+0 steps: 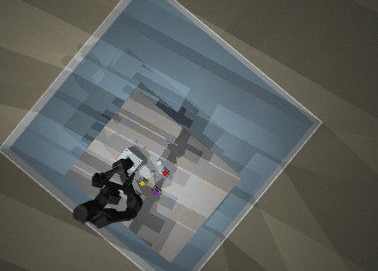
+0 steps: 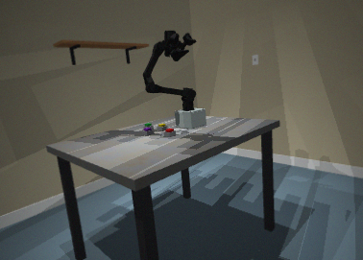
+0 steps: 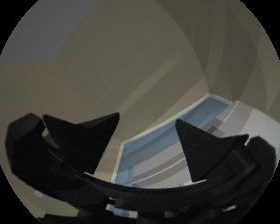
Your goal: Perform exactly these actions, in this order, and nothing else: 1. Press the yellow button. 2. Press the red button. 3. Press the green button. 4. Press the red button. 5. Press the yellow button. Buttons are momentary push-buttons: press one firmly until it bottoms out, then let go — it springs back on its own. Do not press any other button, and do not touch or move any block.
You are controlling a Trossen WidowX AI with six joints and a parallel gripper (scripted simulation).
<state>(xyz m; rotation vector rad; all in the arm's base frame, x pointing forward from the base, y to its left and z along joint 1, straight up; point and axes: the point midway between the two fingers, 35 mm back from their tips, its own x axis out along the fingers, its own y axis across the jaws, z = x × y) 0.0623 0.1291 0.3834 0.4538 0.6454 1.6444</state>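
My gripper tip is now 130 mm short of the yellow button, 220 mm to the left of it and 450 mm above it. Also, from my gripper tip: small white block (90 mm ahead, 20 mm to the right, 480 mm below); purple button (250 mm ahead, 180 mm to the right, 450 mm below); red button (180 mm ahead, 30 mm to the right, 450 mm below).
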